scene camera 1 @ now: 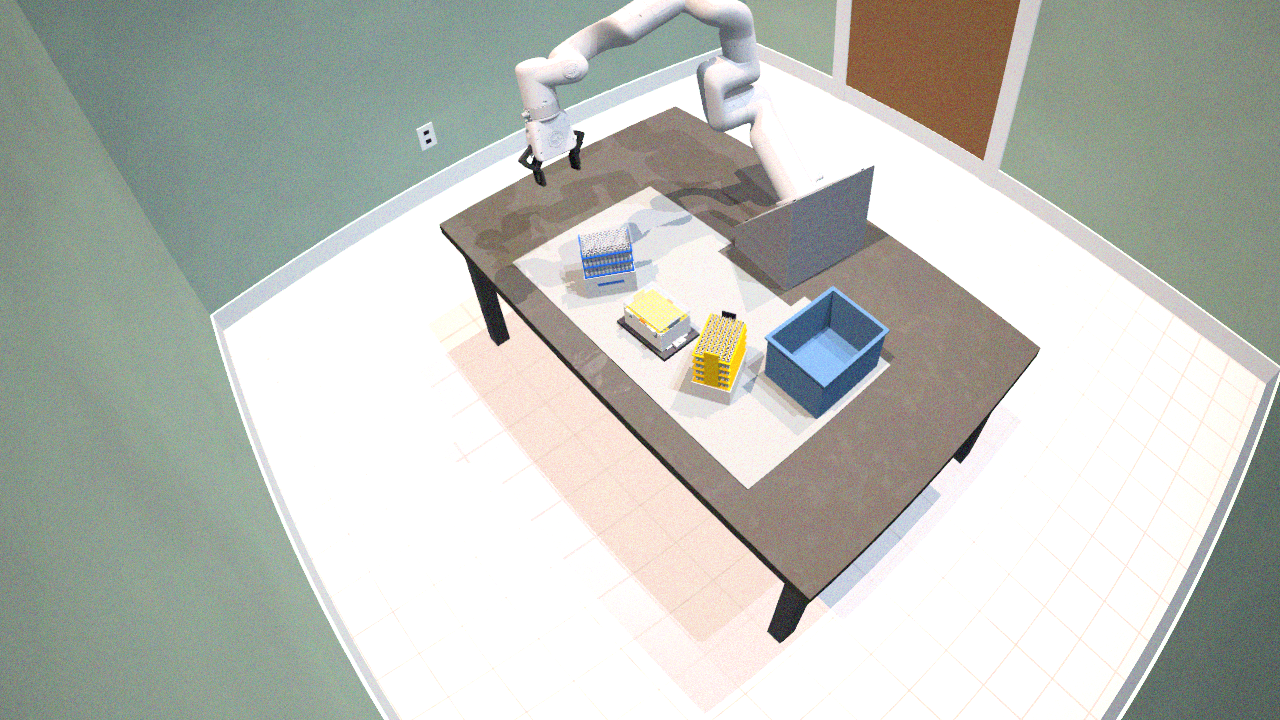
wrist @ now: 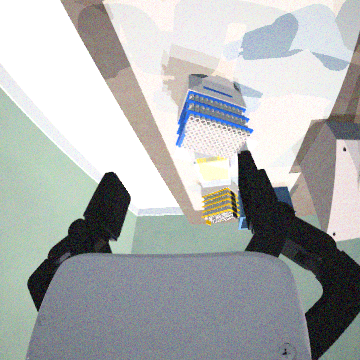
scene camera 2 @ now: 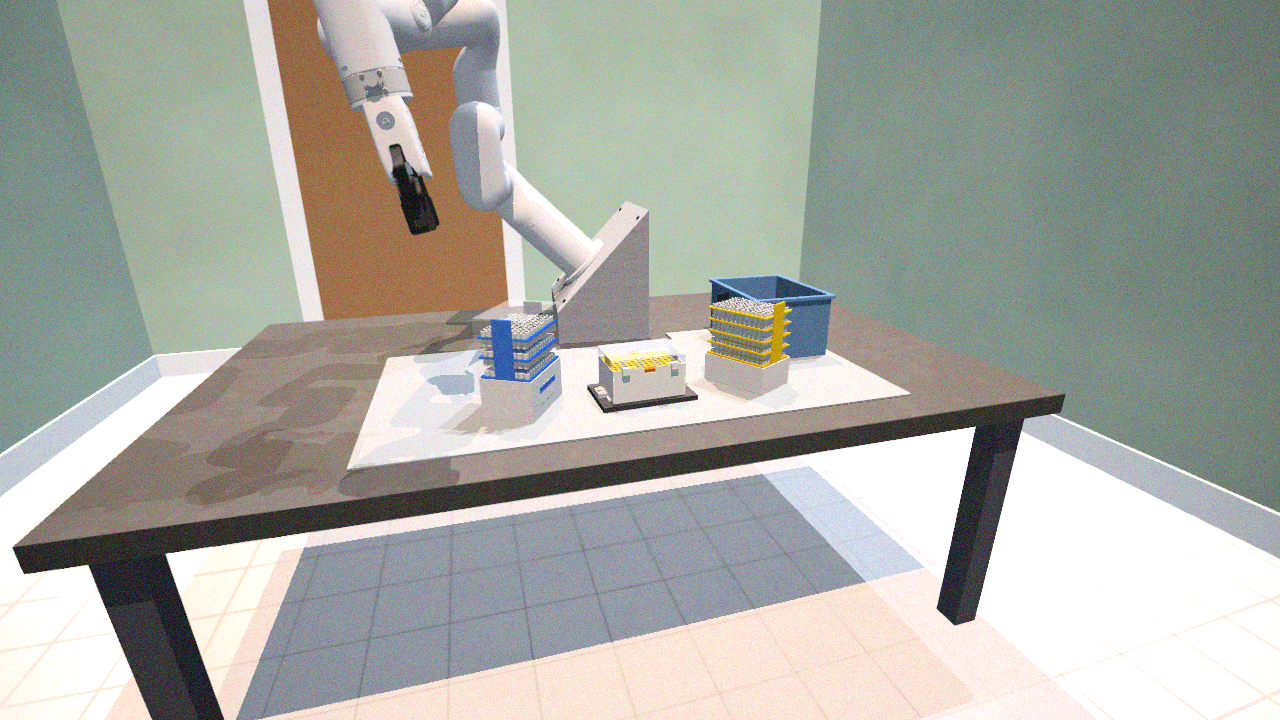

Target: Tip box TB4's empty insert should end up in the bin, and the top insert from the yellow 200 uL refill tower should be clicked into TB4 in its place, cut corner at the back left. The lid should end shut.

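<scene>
Tip box TB4 [scene camera 1: 657, 324] [scene camera 2: 642, 383] [wrist: 213, 170] is a white box with a yellow insert. It stands on a dark base plate [scene camera 2: 673, 397] between the two towers, and a clear lid seems to lie over its top. The yellow refill tower [scene camera 1: 718, 353] [scene camera 2: 744, 333] [wrist: 220, 202] is a stack of yellow inserts with tips on a white base. The blue bin [scene camera 1: 796, 379] [scene camera 2: 810, 327] stands beside it. My gripper [scene camera 1: 558, 174] [scene camera 2: 424, 229] [wrist: 176, 176] is open and empty, high above the table, beyond the blue tower and away from TB4. The insert's cut corner is too small to tell.
A blue refill tower [scene camera 1: 606, 254] [scene camera 2: 522, 347] [wrist: 215, 122] stands on the pale mat [scene camera 1: 747, 461] [scene camera 2: 402, 434], on the other side of TB4 from the yellow tower. The arm's grey wedge mount [scene camera 1: 827, 228] [scene camera 2: 622, 286] [wrist: 339, 180] rises behind the mat.
</scene>
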